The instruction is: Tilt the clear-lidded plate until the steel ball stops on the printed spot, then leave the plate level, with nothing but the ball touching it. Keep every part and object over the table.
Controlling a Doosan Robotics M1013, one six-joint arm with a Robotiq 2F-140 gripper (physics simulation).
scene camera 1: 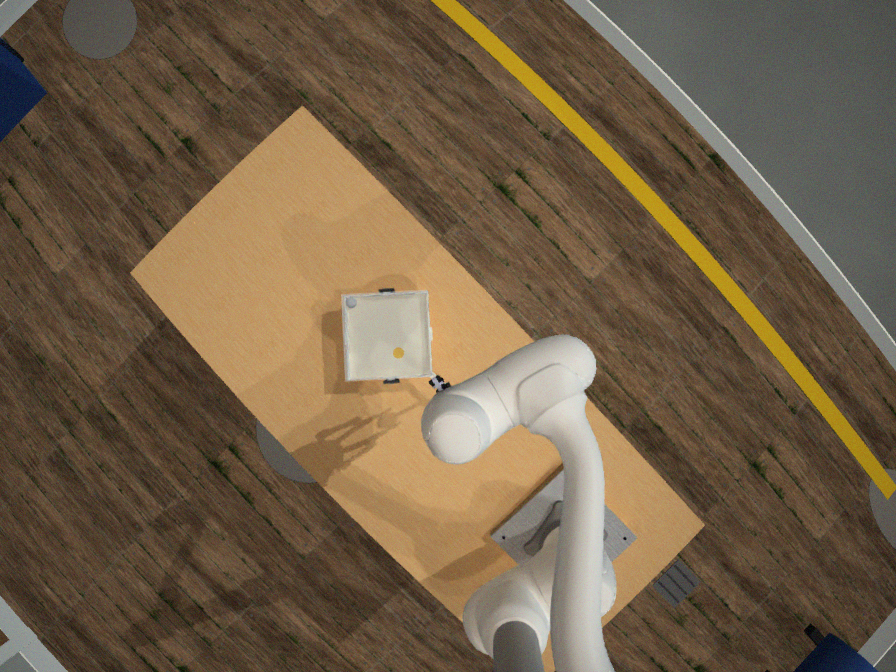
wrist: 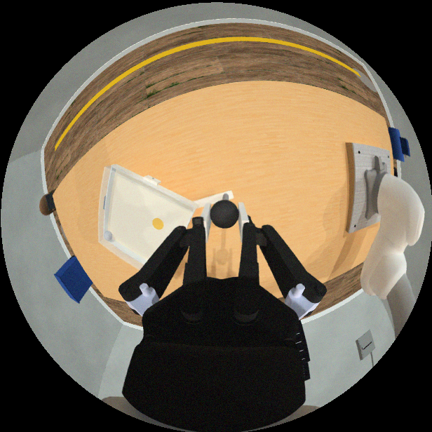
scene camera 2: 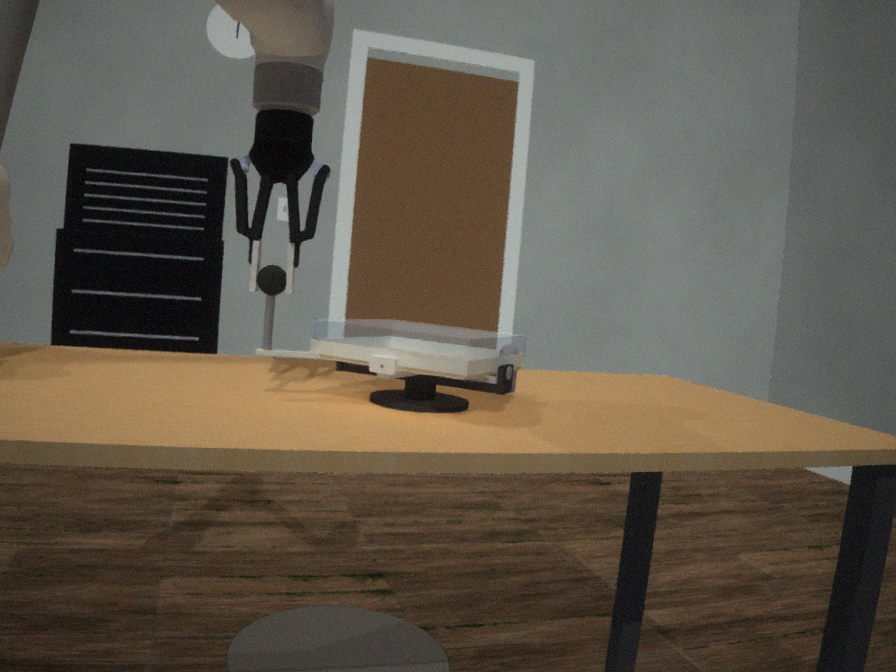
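Observation:
The clear-lidded plate stands on a black pivot stand and looks slightly lower on its right in scene camera 2. The steel ball lies in the plate's upper-left corner in scene camera 1, far from the yellow printed spot. A black ball knob tops a thin grey rod on a white bar from the plate's corner. My gripper points down, its pads shut on the knob from both sides.
The wooden table lies under the plate. The robot's grey base plate is at the table's other end. The table's long edge runs near the plate's right side in scene camera 1.

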